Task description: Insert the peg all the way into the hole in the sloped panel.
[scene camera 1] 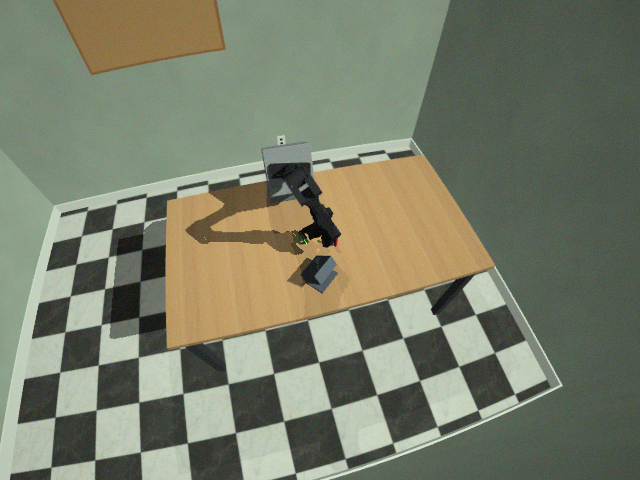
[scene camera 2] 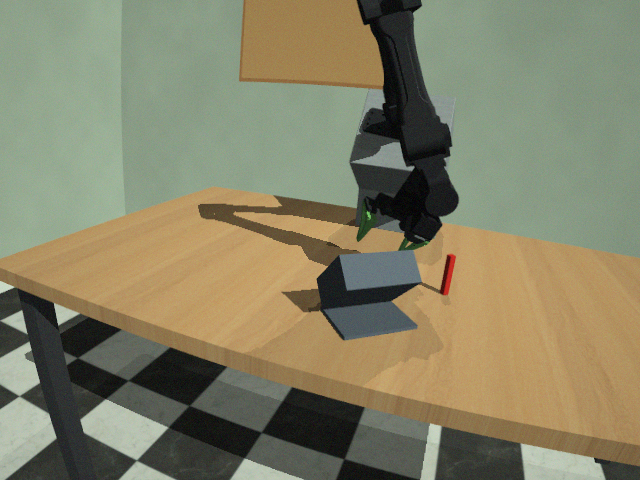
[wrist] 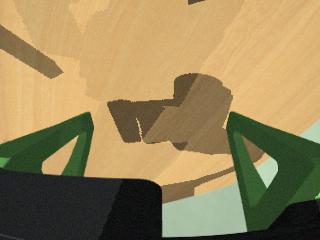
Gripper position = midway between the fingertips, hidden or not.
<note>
I see my gripper (scene camera 2: 378, 247).
My gripper is seen too in the wrist view (wrist: 159, 119).
</note>
